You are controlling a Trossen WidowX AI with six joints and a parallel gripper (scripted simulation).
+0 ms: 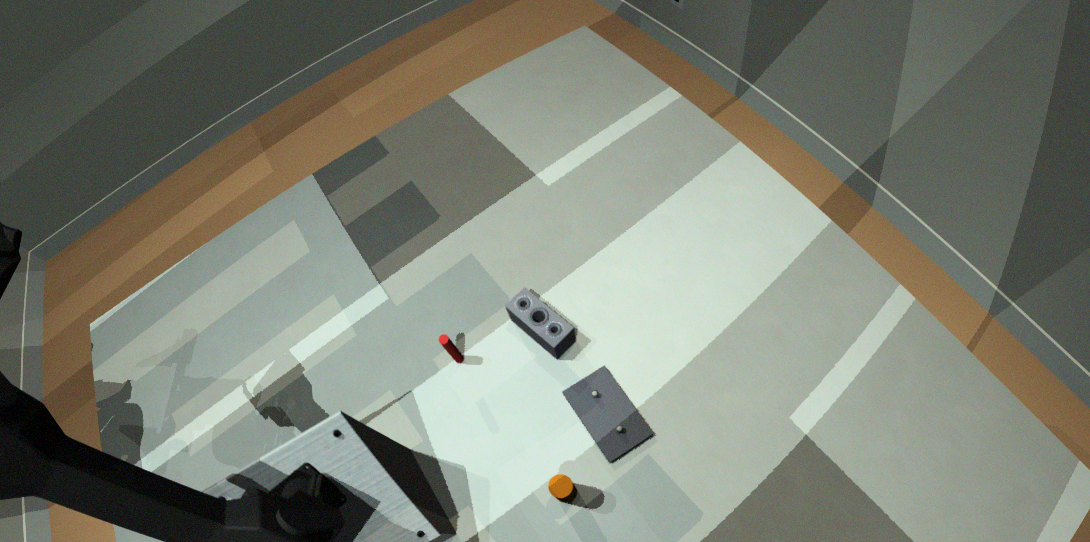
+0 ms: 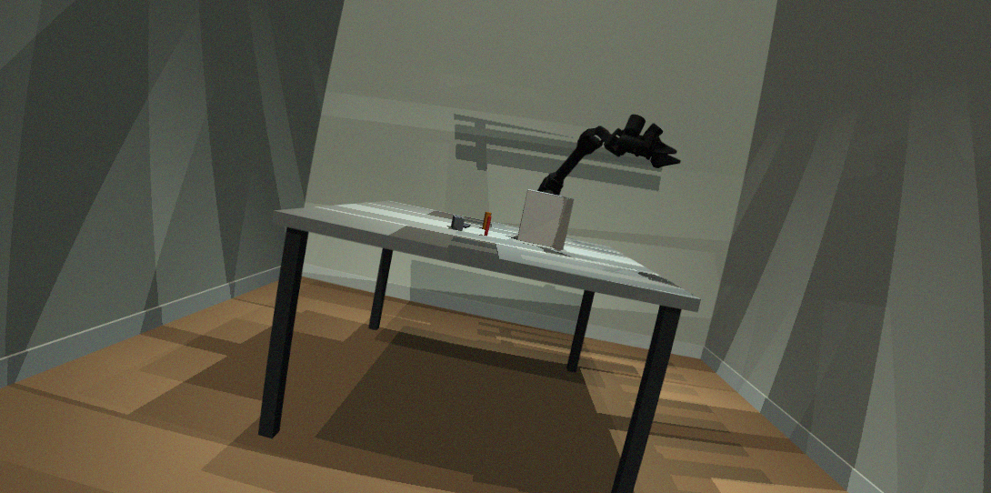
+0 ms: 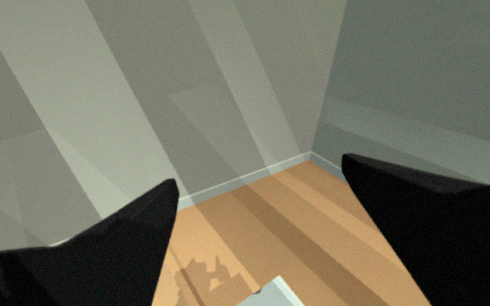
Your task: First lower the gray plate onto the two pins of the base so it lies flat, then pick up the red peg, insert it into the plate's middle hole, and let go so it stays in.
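The gray plate is 68 cm ahead of my gripper tip, 43 cm to the right of it and 38 cm below it. Also, from my gripper tip: base: 66 cm ahead, 59 cm to the right, 41 cm below; orange cylinder: 55 cm ahead, 64 cm to the right, 38 cm below; red peg: 55 cm ahead, 39 cm to the right, 38 cm below.
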